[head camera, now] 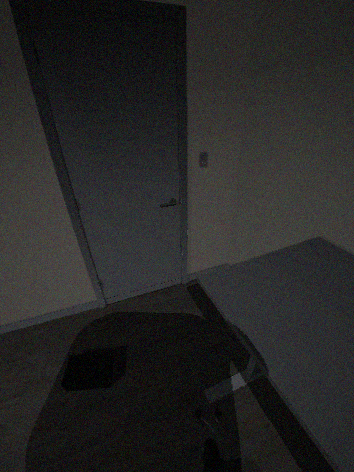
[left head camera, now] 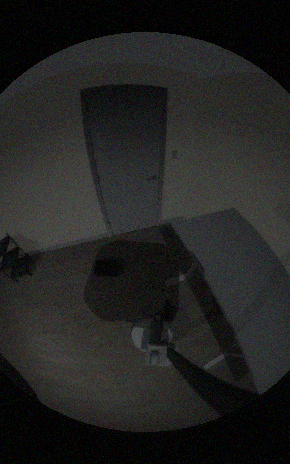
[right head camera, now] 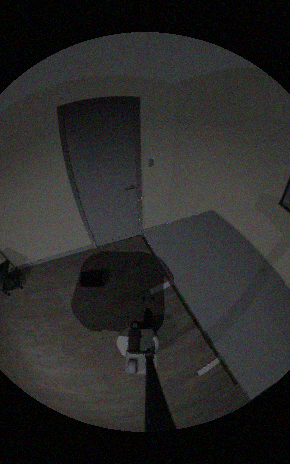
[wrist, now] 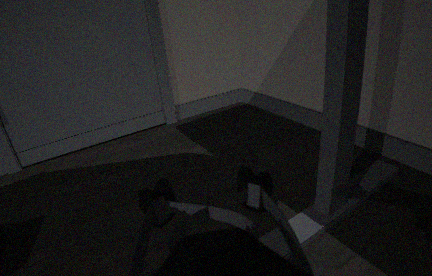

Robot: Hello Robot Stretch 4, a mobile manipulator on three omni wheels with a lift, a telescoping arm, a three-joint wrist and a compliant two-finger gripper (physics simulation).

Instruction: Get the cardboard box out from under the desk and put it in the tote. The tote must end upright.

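The cardboard box does not show clearly in any view. A black open container, which looks like the tote, stands upright on the floor left of the desk. A dark shape at the lower left of the wrist view may be part of it. The desk is at the right, with a grey top. My gripper is open, with its fingertips apart and no object between them. It is low over the floor, right of the tote and left of the desk's near edge. The space under the desk is very dark.
A desk leg rises at the right of the wrist view. Its foot sticks out along the floor close to my gripper's right. A closed door is ahead. A dark rack stands at the far left in the left head view.
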